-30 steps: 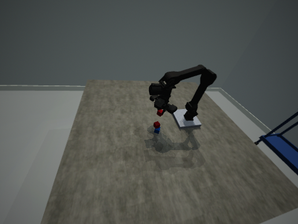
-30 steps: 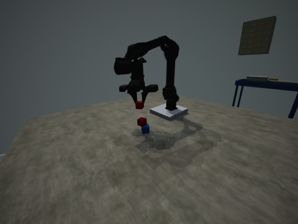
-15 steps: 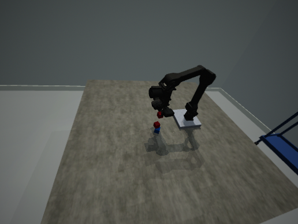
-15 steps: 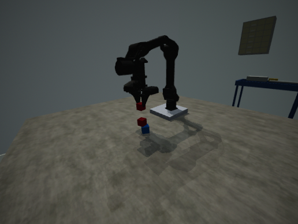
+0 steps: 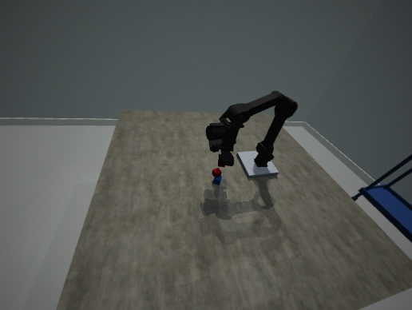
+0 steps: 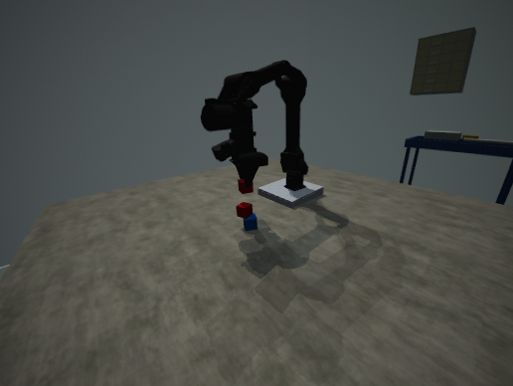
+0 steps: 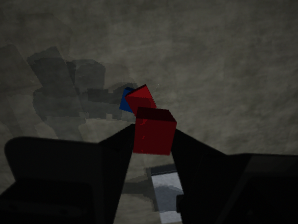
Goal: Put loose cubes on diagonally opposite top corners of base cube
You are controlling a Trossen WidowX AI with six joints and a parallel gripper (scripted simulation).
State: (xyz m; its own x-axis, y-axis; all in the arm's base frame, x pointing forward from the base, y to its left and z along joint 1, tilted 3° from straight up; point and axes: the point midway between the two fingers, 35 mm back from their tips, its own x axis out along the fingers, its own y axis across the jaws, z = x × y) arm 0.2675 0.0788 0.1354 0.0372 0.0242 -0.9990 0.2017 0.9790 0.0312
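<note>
My gripper tip is now 100 mm above the blue cube, 30 mm to the right of it and 10 mm short of it.
</note>
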